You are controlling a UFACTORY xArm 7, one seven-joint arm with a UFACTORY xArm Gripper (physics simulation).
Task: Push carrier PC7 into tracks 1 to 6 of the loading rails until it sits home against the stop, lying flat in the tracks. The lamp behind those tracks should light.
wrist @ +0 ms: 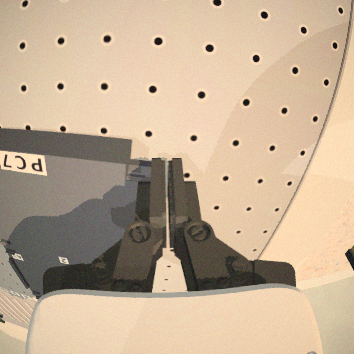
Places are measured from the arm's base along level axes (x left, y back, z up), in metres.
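Where they show: gripper, fingertip midpoint: (pixel 165 176).
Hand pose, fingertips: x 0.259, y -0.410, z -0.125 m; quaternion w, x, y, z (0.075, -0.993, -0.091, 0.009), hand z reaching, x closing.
Observation:
Each offset is from my fingertips to the top centre of the thing. "*": to the spot under its first point. Level surfaces: height alone.
Carrier PC7 {dz +0.023, dx -0.071, dy -0.146 m} (pixel 80 185) is a flat dark grey-blue plate with a raised darker edge strip and a white label "PC7", seen upside down, at the left of the wrist view. A small bracket-like part shows at its right end, close beside the fingertips. My gripper (pixel 165 176) is shut with nothing between its fingers. Its tips are at the right end of the carrier; whether they touch it I cannot tell. The shadow of the gripper falls on the plate. The lamp and the stop do not show, and the tracks under the carrier are hidden.
The carrier lies over a pale board {dz -0.007 m} (pixel 180 67) with rows of black holes, whose curved-looking edge runs down the right. Small white number tags {* dz +0.004, dx -0.073, dy -0.100 m} (pixel 63 260) show at the lower left, beside ribbed pale strips {* dz -0.004, dx -0.220, dy -0.335 m} (pixel 15 306). A dark object (pixel 350 257) shows at the right border.

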